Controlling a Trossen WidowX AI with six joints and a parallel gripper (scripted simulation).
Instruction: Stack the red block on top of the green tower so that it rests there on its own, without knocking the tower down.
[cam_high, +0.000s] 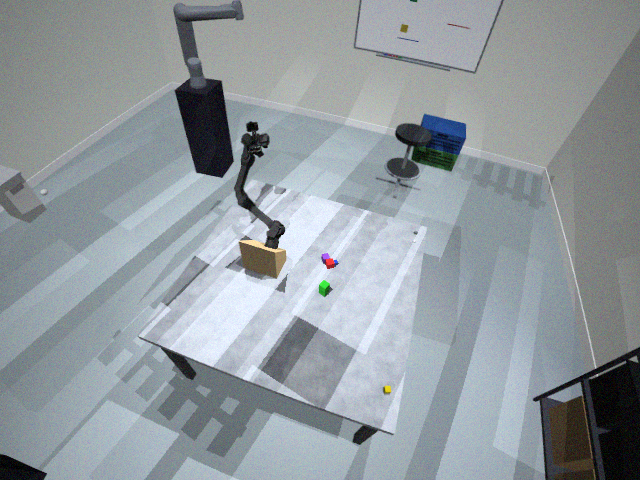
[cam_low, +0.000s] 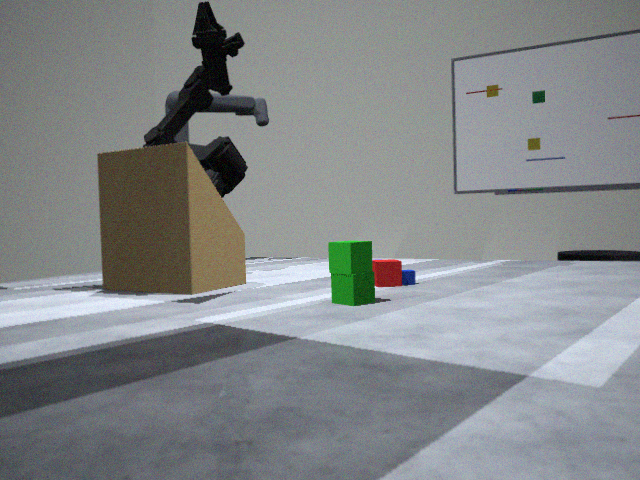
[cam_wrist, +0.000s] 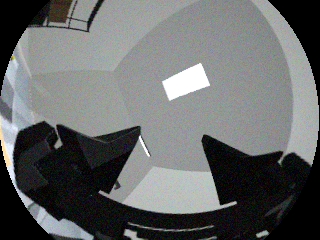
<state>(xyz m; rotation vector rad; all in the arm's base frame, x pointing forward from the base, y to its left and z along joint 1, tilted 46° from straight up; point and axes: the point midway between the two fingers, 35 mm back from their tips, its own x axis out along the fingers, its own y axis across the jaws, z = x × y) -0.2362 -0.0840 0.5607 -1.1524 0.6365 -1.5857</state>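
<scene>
Now: gripper tip 520 mm short of the red block, 250 mm to the left of it and 630 mm above it. The rest, counted from my gripper tip: small blue cube: 550 mm ahead, 230 mm to the right, 640 mm below; then yellow cube: 920 mm ahead, 880 mm to the right, 640 mm below; then purple cube: 490 mm ahead, 220 mm to the right, 640 mm below.
</scene>
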